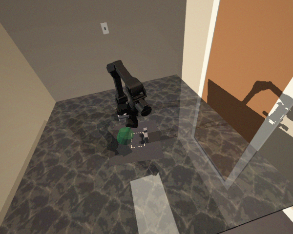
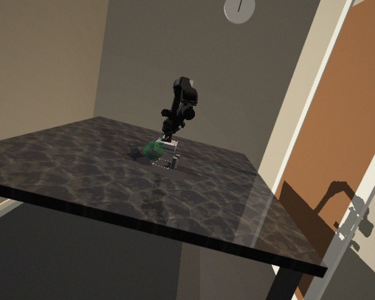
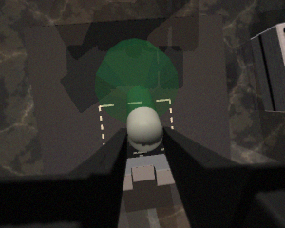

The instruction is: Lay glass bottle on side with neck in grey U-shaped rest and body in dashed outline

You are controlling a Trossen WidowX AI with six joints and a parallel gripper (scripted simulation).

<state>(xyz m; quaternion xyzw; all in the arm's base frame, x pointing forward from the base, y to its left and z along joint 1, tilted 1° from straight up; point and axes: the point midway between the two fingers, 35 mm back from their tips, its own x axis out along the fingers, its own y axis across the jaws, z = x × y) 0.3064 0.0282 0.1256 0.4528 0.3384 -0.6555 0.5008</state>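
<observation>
Now: the green glass bottle 10 mm behind my gripper tip, 20 mm to the right of it and 50 mm below it. From my gripper tip the other things lie so: dark mat (150 mm below).
</observation>
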